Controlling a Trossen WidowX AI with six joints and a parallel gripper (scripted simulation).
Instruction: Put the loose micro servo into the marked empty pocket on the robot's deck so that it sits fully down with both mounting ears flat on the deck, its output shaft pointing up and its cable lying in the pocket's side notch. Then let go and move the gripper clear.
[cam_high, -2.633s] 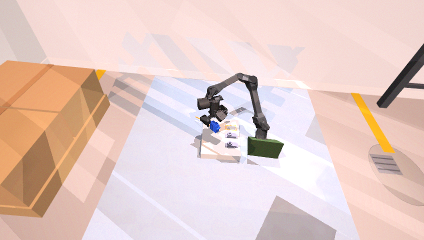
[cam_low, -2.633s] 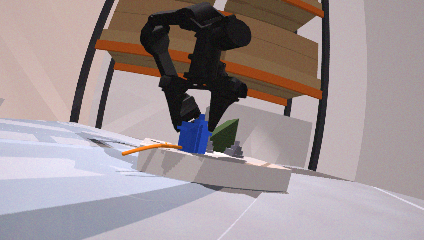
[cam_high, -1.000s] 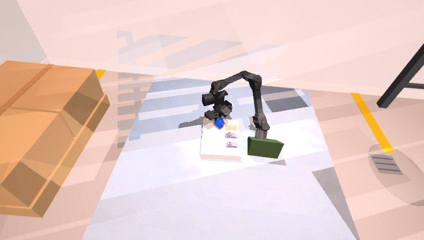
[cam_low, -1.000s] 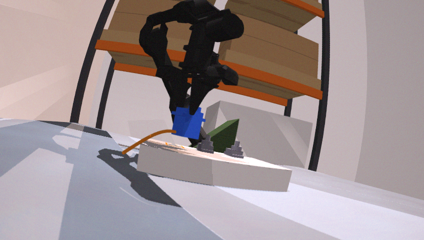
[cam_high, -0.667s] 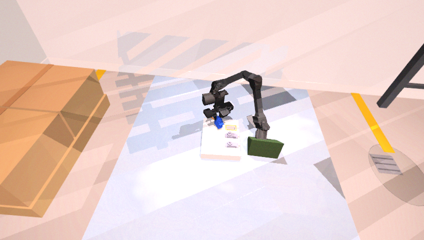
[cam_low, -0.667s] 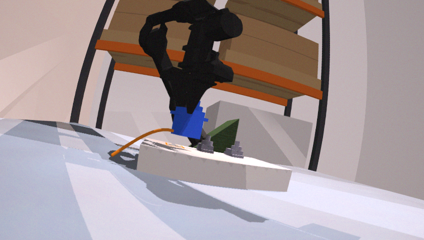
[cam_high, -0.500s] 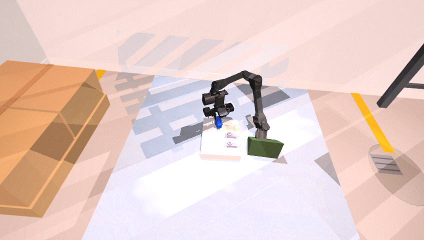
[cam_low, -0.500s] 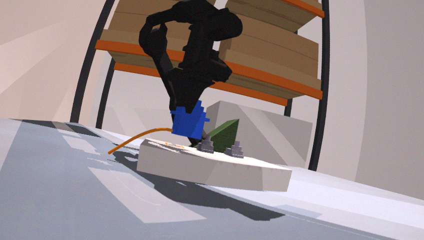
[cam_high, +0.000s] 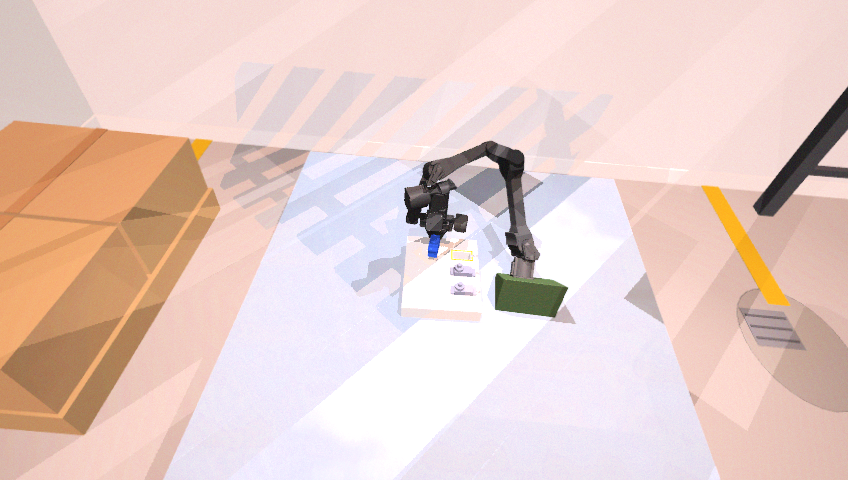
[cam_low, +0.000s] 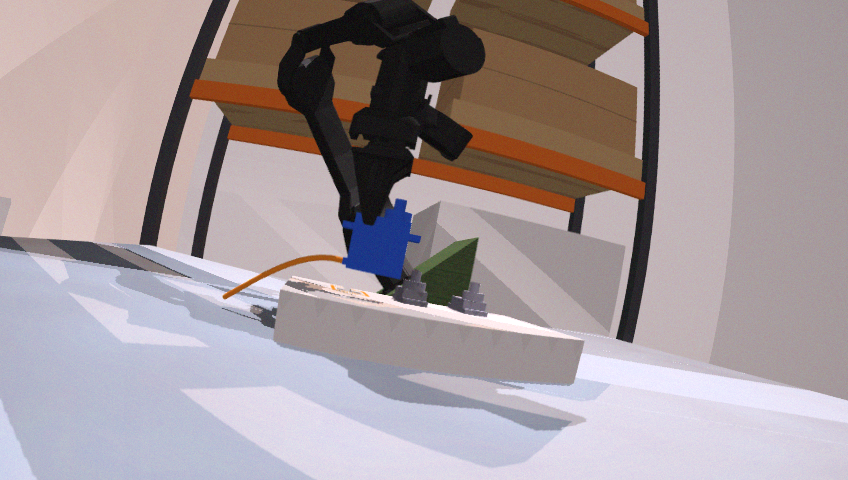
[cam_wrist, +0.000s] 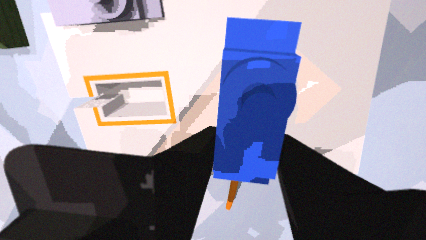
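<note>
Now: the pale deck 100 mm below my gripper tip, 80 mm to the left of it and 10 mm ahead of it.
</note>
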